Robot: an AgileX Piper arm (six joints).
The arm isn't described. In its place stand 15 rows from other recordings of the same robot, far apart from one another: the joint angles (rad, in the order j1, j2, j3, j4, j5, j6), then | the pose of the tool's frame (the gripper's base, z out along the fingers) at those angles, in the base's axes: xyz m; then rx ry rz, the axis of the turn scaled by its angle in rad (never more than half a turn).
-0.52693 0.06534 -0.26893 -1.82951 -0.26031 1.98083 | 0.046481 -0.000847 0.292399 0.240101 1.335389 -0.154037
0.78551 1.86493 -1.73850 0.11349 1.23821 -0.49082 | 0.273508 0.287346 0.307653 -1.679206 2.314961 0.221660
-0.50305 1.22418 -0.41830 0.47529 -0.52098 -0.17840 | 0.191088 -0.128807 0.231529 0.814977 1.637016 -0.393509
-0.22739 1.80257 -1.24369 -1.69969 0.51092 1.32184 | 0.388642 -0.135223 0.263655 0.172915 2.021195 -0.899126
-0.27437 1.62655 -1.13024 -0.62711 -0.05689 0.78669 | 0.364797 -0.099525 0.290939 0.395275 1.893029 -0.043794
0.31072 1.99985 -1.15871 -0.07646 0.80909 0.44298 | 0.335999 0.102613 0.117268 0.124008 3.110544 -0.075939
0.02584 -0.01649 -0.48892 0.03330 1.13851 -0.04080 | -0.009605 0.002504 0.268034 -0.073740 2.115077 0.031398
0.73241 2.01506 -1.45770 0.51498 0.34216 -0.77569 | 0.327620 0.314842 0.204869 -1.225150 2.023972 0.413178
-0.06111 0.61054 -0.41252 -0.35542 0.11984 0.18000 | 0.130589 -0.011783 0.290534 -0.070788 1.797087 -0.204901
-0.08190 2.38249 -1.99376 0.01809 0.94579 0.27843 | 0.504756 -0.040093 0.149611 0.516768 2.772740 0.068162
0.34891 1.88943 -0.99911 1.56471 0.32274 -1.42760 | 0.342447 0.155292 0.151718 -0.411204 2.373819 0.612634
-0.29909 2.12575 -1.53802 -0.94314 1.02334 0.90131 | 0.394118 -0.187335 0.178866 0.913124 2.499036 -1.069390
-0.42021 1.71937 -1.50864 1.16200 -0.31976 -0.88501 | 0.371541 -0.194763 0.388135 0.736000 1.392222 -0.356156
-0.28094 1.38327 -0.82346 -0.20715 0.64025 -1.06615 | 0.246056 -0.082642 0.232492 -1.257961 2.530224 -0.589435
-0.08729 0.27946 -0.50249 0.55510 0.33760 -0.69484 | 0.062012 0.010519 0.337319 -0.198908 1.538340 -0.063881
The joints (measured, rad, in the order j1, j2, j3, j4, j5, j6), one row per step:
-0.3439 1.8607 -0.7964 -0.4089 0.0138 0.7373
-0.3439 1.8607 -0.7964 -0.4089 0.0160 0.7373
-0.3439 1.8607 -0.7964 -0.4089 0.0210 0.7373
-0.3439 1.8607 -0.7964 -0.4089 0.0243 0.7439
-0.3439 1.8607 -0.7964 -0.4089 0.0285 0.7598
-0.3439 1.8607 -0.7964 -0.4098 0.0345 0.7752
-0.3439 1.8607 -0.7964 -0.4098 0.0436 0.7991
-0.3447 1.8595 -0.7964 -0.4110 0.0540 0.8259
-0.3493 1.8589 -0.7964 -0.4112 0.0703 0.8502
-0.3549 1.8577 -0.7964 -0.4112 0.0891 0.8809
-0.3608 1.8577 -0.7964 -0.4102 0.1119 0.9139
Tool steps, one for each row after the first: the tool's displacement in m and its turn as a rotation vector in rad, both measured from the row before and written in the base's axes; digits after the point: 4 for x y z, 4 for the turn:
-0.0002 0.0000 -0.0001 0.0000 0.0021 -0.0005
-0.0004 -0.0001 -0.0002 0.0000 0.0049 -0.0011
-0.0003 0.0000 -0.0001 0.0033 0.0020 -0.0063
-0.0003 0.0000 -0.0002 0.0080 0.0010 -0.0143
-0.0005 -0.0001 -0.0003 0.0072 0.0031 -0.0136
-0.0007 -0.0001 -0.0004 0.0118 0.0043 -0.0223
-0.0009 -0.0004 -0.0001 0.0119 0.0040 -0.0250
-0.0018 -0.0016 -0.0005 0.0112 0.0106 -0.0289
-0.0021 -0.0019 -0.0004 0.0137 0.0110 -0.0364
-0.0025 -0.0019 -0.0009 0.0153 0.0152 -0.0407

